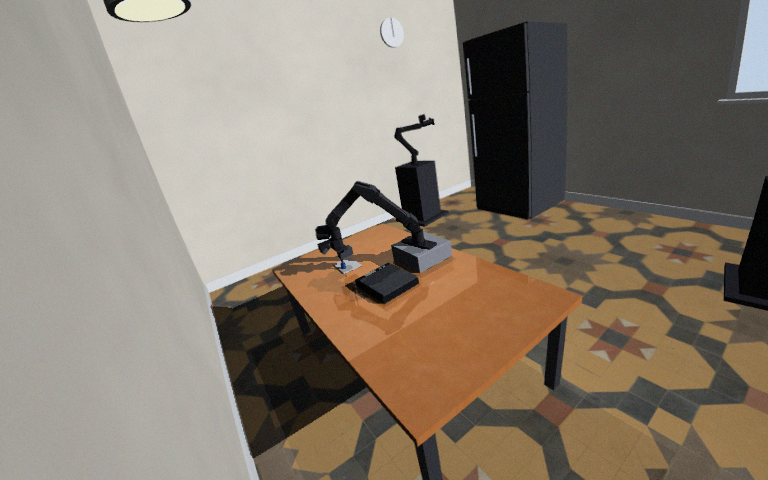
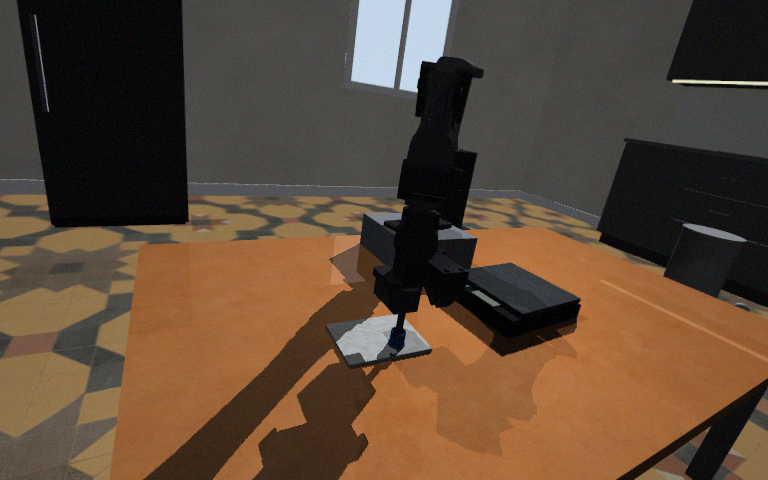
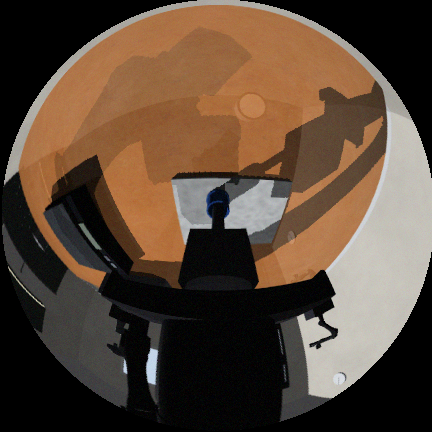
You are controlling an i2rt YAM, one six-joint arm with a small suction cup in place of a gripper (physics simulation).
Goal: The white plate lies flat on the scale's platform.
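Where they show: hand, tool point: [image 1: 344,269] [image 2: 395,349] [image 3: 217,195]; arm's base, link origin: [image 1: 418,243].
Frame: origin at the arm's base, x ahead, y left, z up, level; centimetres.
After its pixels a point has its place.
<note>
The white plate [image 1: 352,267] {x 27.1, y -26.9, z -8.6 cm} [image 2: 360,339] {x 26.1, y -36.0, z -8.5 cm} [image 3: 261,206] {x 27.7, y -37.0, z -8.6 cm} is a thin square slab lying flat on the orange table [image 1: 454,333] {x 39.1, y 49.6, z -9.1 cm}, left of the scale. The black scale [image 1: 387,282] {x 31.9, y 7.5, z -4.6 cm} [image 2: 520,291] {x 31.8, y 2.2, z -4.6 cm} [image 3: 82,225] {x 32.4, y -8.1, z -5.1 cm} has a bare platform. My blue suction cup [image 1: 344,264] [image 2: 397,339] [image 3: 217,203] {x 30.0, y -31.3, z -9.6 cm} points straight down and presses on the plate's top, near its middle. The cup's shadow meets the cup on the plate. The plate rests on the table under the cup.
The arm's grey base block [image 1: 430,257] {x 4.7, y 11.3, z -3.6 cm} [image 2: 460,240] {x 11.5, y 4.2, z -0.4 cm} stands just behind the scale. The table's left edge is near the plate. A black pedestal with a second arm [image 1: 417,190] and a black fridge [image 1: 515,119] stand on the floor beyond the table.
</note>
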